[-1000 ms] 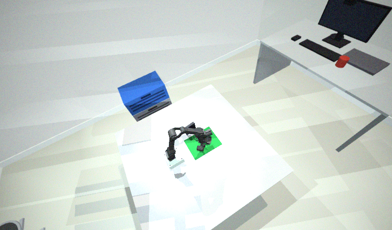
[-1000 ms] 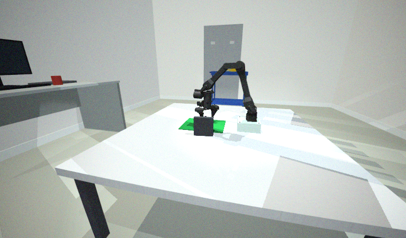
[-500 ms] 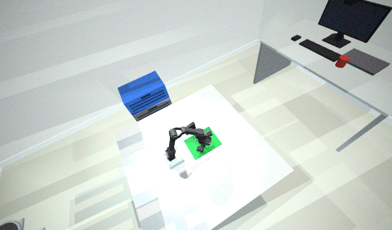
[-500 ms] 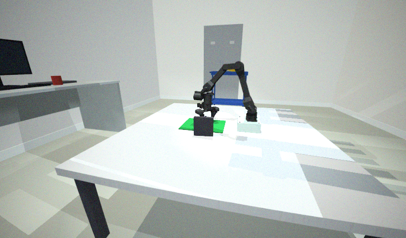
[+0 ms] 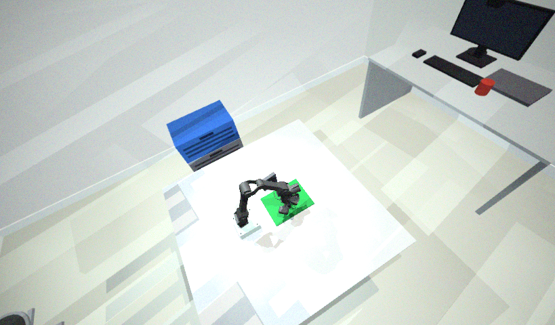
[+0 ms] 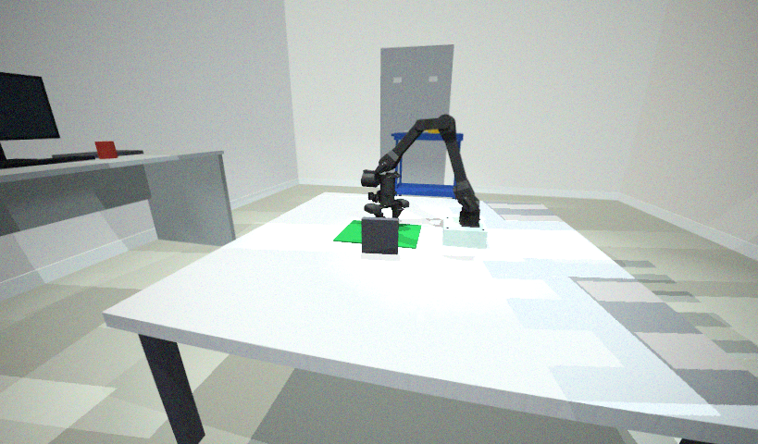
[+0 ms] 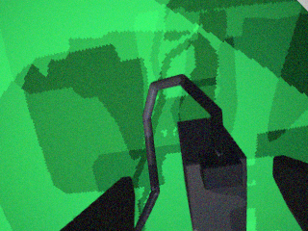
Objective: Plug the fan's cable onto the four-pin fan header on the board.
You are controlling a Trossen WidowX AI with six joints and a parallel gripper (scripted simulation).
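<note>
My gripper tip is 40 mm to the right of the green board, 30 mm above it and 20 mm short of it. Also, from my gripper tip: black fan 210 mm to the left, 40 mm above; four-pin fan header 80 mm to the left, 20 mm below, 20 mm ahead; dark grey plug 10 mm to the right, 10 mm above.
</note>
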